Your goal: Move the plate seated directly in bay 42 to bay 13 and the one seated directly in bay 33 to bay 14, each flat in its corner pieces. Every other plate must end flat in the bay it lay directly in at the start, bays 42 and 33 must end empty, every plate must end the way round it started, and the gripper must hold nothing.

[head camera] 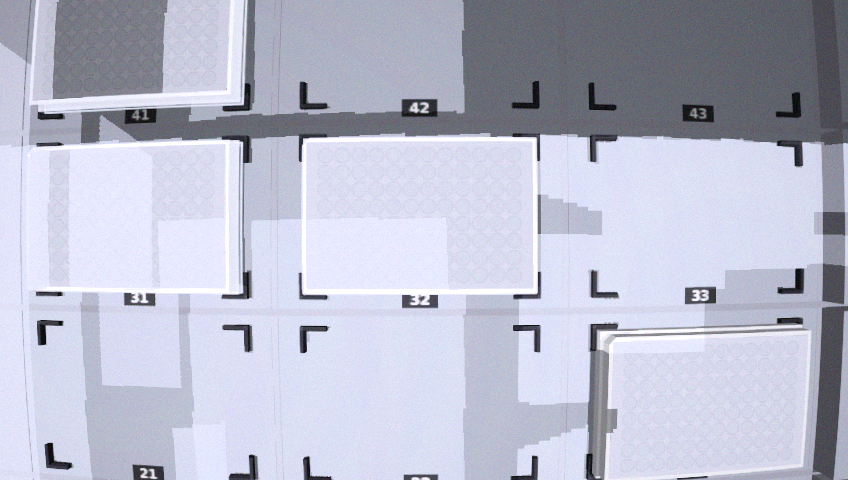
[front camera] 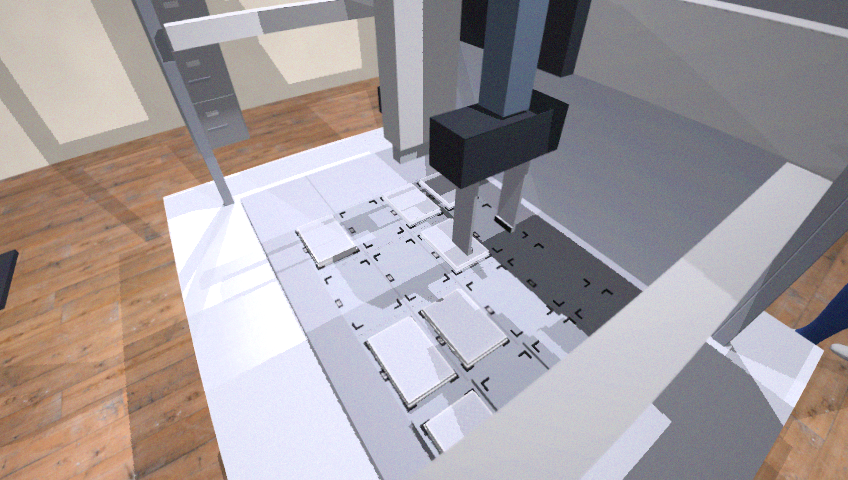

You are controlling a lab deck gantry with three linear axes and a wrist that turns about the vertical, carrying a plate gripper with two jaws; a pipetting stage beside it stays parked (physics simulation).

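Where they show: gripper, between the fingertips: (front camera: 483, 236); robot's base, origin of its link: (front camera: 296, 232).
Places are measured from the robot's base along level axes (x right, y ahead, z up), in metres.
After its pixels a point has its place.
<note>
My gripper (front camera: 486, 237) @(x -0.200, y 0.360, z 0.160 m) is open, its two jaws wide apart with no plate between them. It hangs over the area of bays 32 and 42; its exact height is hard to tell. Bay 42 (head camera: 380, 53) @(x -0.350, y 0.206, z 0.000 m) and bay 33 (head camera: 696, 208) @(x -0.262, y 0.389, z 0.000 m) (front camera: 508, 303) @(x -0.248, y 0.401, z 0.000 m) hold no plate in the head view. In the front view a plate (front camera: 410, 359) @(x -0.040, y 0.399, z 0.014 m) lies in bay 13, looking flat, and a plate (front camera: 458, 419) @(x -0.041, y 0.515, z 0.029 m) lies in bay 14, partly hidden by the pale beam. Both bays are outside the head view.
Other plates lie in bay 41 (head camera: 136, 47) @(x -0.352, y 0.070, z 0.014 m), bay 31 (head camera: 130, 220) @(x -0.255, y 0.069, z 0.014 m) (front camera: 407, 205) @(x -0.242, y 0.074, z 0.014 m), bay 32 (head camera: 416, 178) @(x -0.276, y 0.226, z 0.014 m) (front camera: 443, 240) @(x -0.240, y 0.215, z 0.014 m), bay 23 (head camera: 708, 404) @(x -0.151, y 0.389, z 0.014 m) (front camera: 464, 327) @(x -0.145, y 0.401, z 0.014 m) and bay 11 (front camera: 327, 237) @(x -0.046, y 0.070, z 0.014 m). A pale beam (front camera: 624, 333) @(x -0.015, y 0.614, z 0.400 m) crosses the front view at lower right.
</note>
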